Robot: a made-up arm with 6 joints. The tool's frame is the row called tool.
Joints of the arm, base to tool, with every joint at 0 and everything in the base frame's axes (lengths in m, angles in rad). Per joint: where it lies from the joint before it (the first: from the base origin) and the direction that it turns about. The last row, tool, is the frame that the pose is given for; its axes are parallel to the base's.
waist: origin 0 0 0.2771 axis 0 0 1
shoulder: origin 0 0 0 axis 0 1 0
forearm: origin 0 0 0.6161 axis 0 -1 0
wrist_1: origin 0 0 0 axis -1 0 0
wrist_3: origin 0.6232 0 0 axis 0 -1 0
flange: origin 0 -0.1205 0 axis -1 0 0
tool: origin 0 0 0
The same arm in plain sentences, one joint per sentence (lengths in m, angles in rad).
The arm has six revolute joints in a row. What follows holds with every joint at zero, and every direction is one of the base frame's. The first joint sits 0.2771 m along +z from the base frame's origin and turns about +z. The second joint sits at the same point as the first joint and turns about +y. The third joint sits 0.6161 m along +z from the second joint and turns about -y. The fourth joint sits at the same point as the third joint and turns about -x. The fifth joint sits 0.6232 m along +x from the fourth joint and turns about -y. The sixth joint sits 0.1205 m along -y from the fifth joint and turns about -x. The tool frame, which is the frame that the pose is given for, sits at the same point as the sixth joint; its axes are parallel to the base frame's.
